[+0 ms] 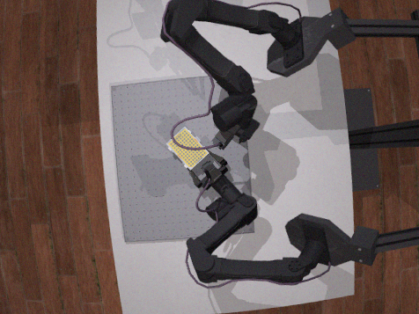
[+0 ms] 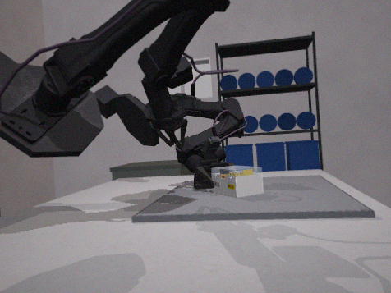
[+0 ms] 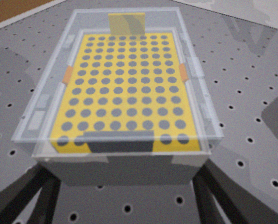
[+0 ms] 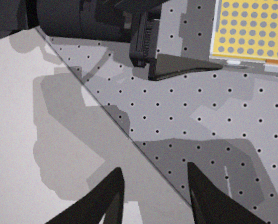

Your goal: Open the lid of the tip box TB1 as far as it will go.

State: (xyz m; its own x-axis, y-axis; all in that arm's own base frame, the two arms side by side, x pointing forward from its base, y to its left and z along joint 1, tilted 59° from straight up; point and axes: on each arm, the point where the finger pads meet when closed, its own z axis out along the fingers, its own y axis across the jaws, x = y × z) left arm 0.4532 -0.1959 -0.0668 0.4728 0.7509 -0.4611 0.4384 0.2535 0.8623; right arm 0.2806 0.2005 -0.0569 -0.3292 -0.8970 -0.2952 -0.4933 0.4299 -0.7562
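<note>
Now: the hole-dotted insert 16 cm ahead of my right hand, 9 cm below it and 2 cm to the left of it. The rest, counted from my right hand: tip box 16 cm ahead, 10 cm below, 2 cm to the left.
The tip box lies 4 cm to the right of my left hand, 3 cm ahead of it and 2 cm above it. Round my left hand: hole-dotted insert (4 cm to the right, 3 cm ahead, 3 cm above).
</note>
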